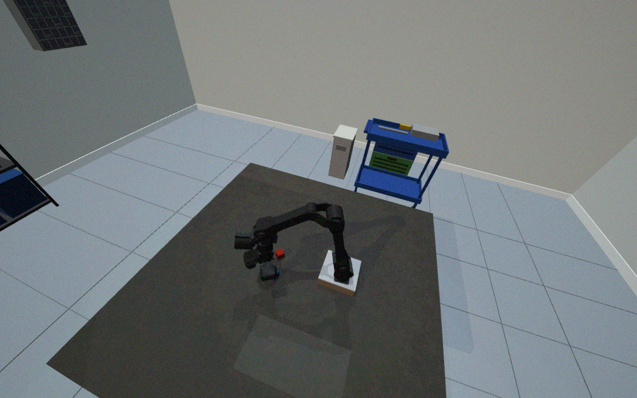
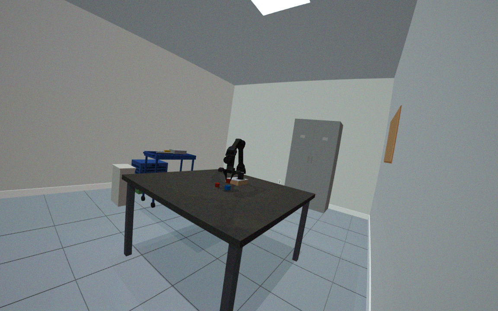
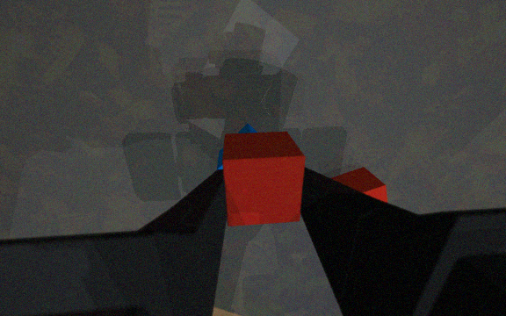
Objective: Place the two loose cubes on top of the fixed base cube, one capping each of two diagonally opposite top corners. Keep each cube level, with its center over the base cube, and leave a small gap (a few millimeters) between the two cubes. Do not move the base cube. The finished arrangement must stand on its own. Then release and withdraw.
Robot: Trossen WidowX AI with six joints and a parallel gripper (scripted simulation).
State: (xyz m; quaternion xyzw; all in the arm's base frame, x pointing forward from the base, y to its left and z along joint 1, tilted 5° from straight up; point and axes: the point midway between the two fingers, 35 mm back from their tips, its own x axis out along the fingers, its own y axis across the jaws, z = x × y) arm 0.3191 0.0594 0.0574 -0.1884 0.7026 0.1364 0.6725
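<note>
The blue base cube is 20 mm behind my gripper tip, 10 mm to the right of it and 60 mm below it.
</note>
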